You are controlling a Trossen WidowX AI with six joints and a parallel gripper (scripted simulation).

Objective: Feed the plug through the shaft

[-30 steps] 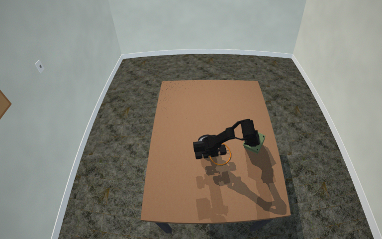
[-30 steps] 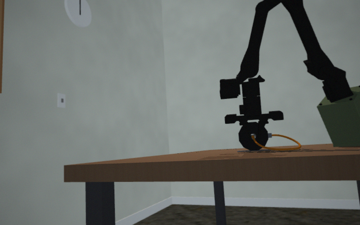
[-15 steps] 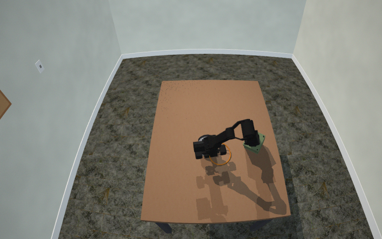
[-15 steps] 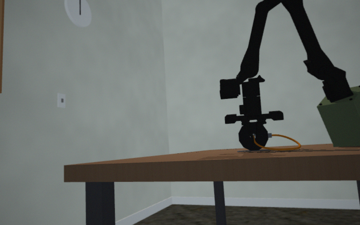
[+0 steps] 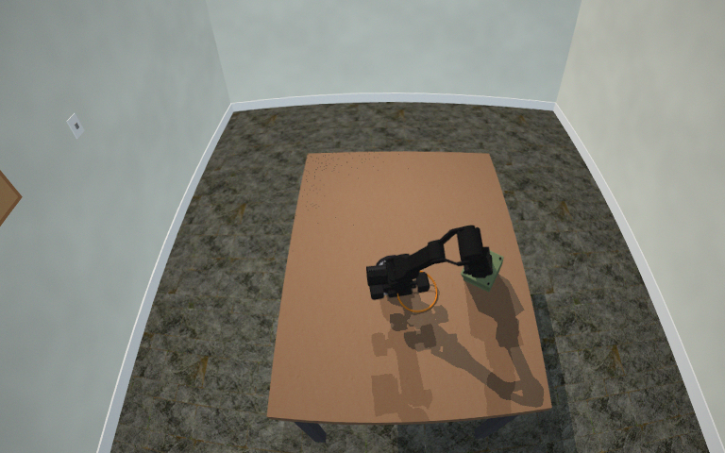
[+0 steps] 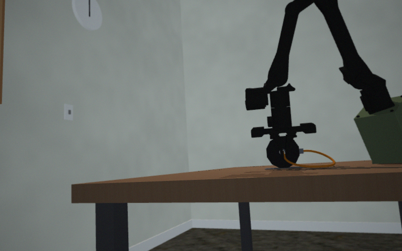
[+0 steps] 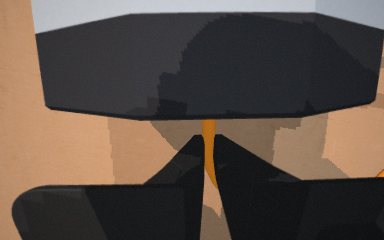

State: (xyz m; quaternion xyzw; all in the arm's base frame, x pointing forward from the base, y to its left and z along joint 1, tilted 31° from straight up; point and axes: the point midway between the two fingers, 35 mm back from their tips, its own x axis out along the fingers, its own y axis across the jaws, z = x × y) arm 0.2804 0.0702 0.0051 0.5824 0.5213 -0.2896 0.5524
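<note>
The plug lies 10 cm to the right of my hand, 3 cm ahead of it and 1 cm below it. From my hand the other things lie so: orange cable 7 cm to the right, 3 cm ahead, 2 cm below; then grey stub 9 cm to the right, 3 cm behind, 1 cm below.
</note>
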